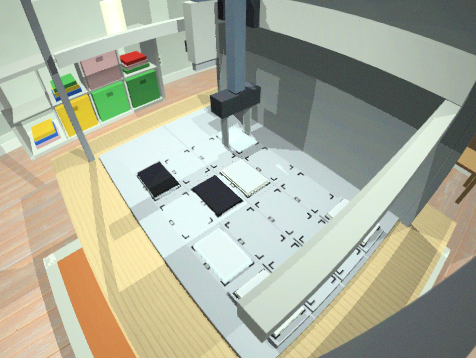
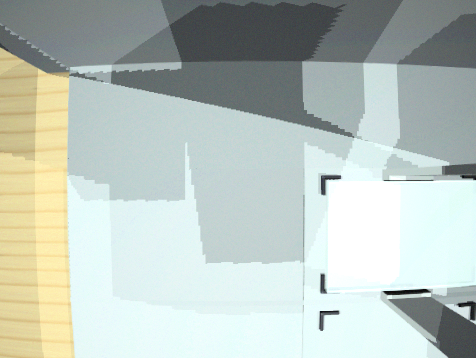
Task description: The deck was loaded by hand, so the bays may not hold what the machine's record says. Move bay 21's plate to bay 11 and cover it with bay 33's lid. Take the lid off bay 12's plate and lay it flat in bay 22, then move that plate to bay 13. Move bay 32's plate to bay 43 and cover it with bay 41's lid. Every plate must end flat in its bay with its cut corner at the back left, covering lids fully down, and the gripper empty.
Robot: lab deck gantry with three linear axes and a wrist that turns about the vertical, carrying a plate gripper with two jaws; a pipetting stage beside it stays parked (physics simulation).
Observation:
I see my gripper (image 2: 404, 235), a black lid (image 1: 216, 194), a pale lid (image 2: 380, 235), a black lid (image 1: 158, 180), a grey wall (image 2: 74, 40) and a bay 42 (image 1: 273, 166).
My gripper also shows in image 1 (image 1: 236, 139). The grey wall is seen too in image 1 (image 1: 353, 118).

